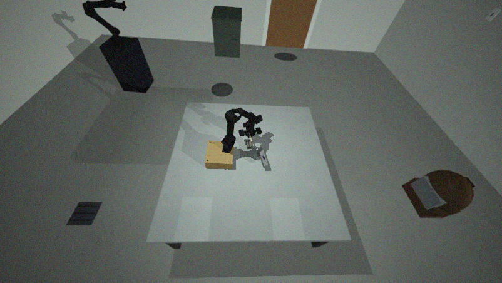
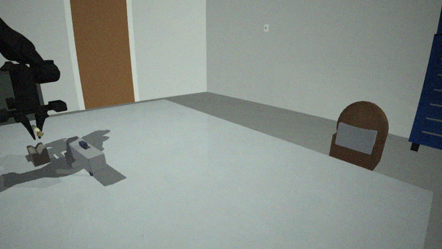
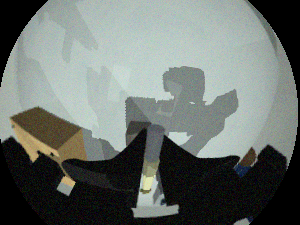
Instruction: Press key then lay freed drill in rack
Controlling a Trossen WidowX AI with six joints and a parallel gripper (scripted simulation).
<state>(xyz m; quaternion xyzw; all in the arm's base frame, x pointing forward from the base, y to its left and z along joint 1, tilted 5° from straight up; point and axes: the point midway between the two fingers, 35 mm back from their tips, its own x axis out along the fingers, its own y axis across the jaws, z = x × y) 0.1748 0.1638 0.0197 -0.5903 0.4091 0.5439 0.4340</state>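
My gripper tip is now 1 cm short of the drill, 4 cm to the left of it and 3 cm below it. The rest, counted from my gripper tip: rack 5 cm to the right, 3 cm below; then grey housing 12 cm ahead, 19 cm to the right, 1 cm below; then small blue key 13 cm ahead, 21 cm to the right.
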